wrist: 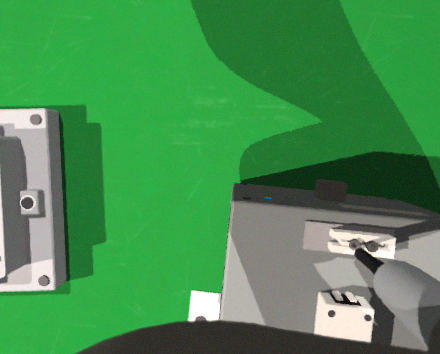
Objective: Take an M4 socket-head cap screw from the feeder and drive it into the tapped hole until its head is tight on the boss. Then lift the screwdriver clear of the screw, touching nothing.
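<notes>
My screwdriver [360, 253] comes in from the lower right of the wrist view. Its dark bit tip is at the front edge of the feeder's pale pick-up block [389, 248], by the left of two round screw heads. The left screw head [354, 244] is close to the tip; the right screw head [372, 246] is beside it. I cannot tell whether the tip touches or holds a screw. The grey feeder [270, 240] fills the lower right. At the left edge, a small square boss [38, 208] with a dark round hole [27, 202] stands on a pale grey part [41, 165], which is cut off by the frame.
A white block [344, 322] with two dark dots and slots sits on the feeder's near part. A white piece [204, 304] lies beside the feeder's left side. A dark curved edge [210, 337] crosses the bottom. The green surface [150, 165] lies between part and feeder, with large shadows.
</notes>
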